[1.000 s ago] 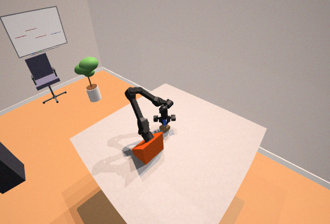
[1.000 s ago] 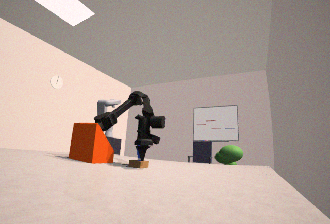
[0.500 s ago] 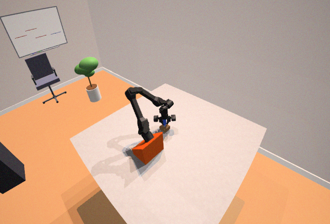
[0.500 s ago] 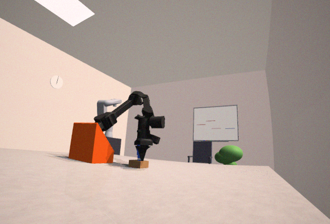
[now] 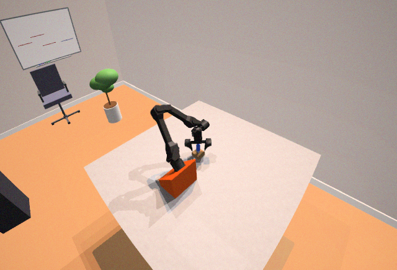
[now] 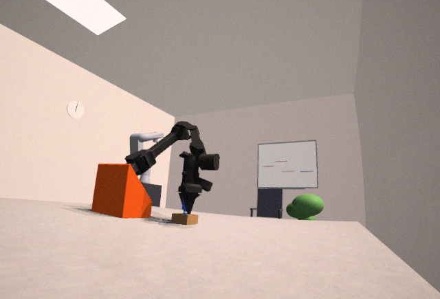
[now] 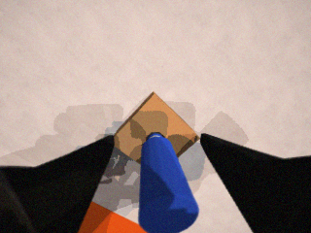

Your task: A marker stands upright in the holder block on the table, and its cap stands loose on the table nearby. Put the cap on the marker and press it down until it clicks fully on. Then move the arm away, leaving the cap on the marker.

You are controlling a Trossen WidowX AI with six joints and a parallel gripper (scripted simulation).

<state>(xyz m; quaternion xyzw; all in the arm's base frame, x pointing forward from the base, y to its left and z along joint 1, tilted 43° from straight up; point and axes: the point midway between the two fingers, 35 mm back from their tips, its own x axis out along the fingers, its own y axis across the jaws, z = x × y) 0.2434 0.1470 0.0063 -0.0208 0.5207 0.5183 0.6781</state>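
Now: gripper tip 4 cm below the blue cap. Round my gripper tip: holder block (2 cm below, 1 cm behind).
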